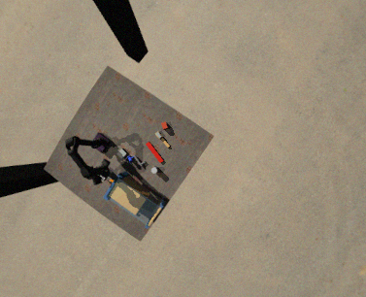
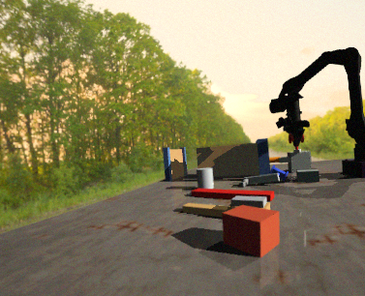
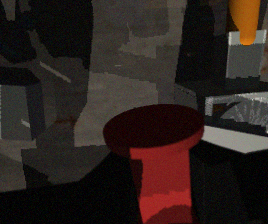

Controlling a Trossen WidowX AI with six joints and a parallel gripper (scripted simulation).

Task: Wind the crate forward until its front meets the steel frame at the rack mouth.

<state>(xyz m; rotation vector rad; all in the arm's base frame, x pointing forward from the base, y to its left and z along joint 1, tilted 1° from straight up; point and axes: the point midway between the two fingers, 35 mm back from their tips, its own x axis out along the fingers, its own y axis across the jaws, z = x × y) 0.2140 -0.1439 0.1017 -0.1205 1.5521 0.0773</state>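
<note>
Now: the winch 4 cm behind my gripper tip, 11 cm to the right of it and 8 cm below it. The rest, counted from my gripper tip: winch handle with red grip: 1 cm behind, 4 cm to the right, 1 cm below; then dark block: 17 cm to the left, 10 cm below; then red knob: 2 cm above.
</note>
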